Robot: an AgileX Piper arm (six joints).
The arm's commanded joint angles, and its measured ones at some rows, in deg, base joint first. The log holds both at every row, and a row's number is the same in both.
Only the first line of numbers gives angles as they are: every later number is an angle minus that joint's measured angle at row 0.
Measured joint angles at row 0: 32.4, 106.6, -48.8, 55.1, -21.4, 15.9
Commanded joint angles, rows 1 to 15: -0.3, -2.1, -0.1, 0.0, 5.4, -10.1; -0.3, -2.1, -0.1, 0.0, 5.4, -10.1; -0.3, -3.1, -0.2, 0.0, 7.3, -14.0; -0.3, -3.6, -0.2, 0.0, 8.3, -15.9; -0.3, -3.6, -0.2, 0.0, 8.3, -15.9; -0.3, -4.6, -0.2, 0.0, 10.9, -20.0; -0.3, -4.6, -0.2, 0.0, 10.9, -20.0; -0.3, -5.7, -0.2, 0.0, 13.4, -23.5; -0.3, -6.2, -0.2, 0.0, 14.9, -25.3; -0.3, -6.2, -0.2, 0.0, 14.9, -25.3; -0.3, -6.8, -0.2, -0.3, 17.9, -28.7; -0.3, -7.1, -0.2, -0.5, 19.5, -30.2; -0.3, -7.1, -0.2, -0.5, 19.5, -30.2; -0.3, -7.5, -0.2, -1.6, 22.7, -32.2; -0.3, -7.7, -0.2, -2.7, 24.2, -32.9
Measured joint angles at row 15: 0.0, -6.8, 0.0, -1.1, 20.9, -30.1
